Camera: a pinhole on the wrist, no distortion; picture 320 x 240 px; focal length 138.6 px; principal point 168.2 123.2 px. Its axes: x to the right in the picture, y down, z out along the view. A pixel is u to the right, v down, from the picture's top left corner.
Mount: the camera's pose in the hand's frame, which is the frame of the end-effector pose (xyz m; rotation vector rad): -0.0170 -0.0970 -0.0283 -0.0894 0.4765 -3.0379
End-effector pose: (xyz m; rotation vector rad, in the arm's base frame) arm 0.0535 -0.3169 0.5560 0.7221 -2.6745 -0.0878
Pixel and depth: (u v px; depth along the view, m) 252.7 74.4 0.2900
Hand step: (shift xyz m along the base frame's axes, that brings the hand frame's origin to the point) 0.0868 -0.0086 -0.3422
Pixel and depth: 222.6 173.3 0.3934
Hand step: 0.1686 -0.2576 -0.3887
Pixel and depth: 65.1 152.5 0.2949
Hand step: -0.1524 -0.3187 -0.1673
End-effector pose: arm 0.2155 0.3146 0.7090 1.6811 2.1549 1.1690
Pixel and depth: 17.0 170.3 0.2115
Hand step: -0.1613 0.2569 -0.1615
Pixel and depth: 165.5 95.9 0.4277
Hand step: 0.1127 0.1953 -0.3657
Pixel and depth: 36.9 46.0 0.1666
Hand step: -0.0019 0.1972 -0.0874
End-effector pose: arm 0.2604 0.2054 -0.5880 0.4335 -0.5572 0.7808
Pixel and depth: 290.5 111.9 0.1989
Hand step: -0.0405 -0.2912 -0.0003
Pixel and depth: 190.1 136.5 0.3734
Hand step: 0.0621 -0.3613 0.1765
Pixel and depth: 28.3 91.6 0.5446
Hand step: 0.2508 -0.0456 0.7152
